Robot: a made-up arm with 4 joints.
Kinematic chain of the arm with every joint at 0, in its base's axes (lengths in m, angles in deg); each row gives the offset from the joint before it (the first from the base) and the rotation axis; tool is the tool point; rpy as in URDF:
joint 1: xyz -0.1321 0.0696 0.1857 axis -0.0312 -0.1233 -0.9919
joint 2: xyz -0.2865 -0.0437 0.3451 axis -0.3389 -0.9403 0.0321
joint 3: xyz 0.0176 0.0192 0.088 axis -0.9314 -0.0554 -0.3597
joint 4: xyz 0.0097 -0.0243 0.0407 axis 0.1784 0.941 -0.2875
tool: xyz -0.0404 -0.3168 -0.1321 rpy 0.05 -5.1 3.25
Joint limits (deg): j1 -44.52..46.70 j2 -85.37..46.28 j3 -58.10..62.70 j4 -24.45..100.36
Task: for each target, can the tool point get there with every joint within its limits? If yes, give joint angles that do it. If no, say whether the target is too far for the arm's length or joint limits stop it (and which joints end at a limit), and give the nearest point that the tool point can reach.
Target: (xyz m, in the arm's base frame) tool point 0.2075 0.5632 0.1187
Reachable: no: joint limits stop it (at a limit: joint 1, joint 3, joint 4) | nearest point -0.4204 0.2775 0.2122 | short by 0.696 m
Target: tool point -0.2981 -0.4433 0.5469
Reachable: yes | joints -36.70 -34.23 -36.24 69.81
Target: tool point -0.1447 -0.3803 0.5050
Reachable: yes | joints -35.68 22.83 -11.66 9.77
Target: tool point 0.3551 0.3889 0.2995
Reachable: no: joint limits stop it (at a limit: joint 1, joint 3, joint 4) | nearest point -0.0101 -0.0707 0.4634 | short by 0.609 m
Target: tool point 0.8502 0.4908 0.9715
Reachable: no: too far | nearest point 0.0125 -0.0615 0.8331 | short by 1.013 m
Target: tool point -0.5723 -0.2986 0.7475
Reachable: yes | joints -16.78 4.55 41.26 48.15
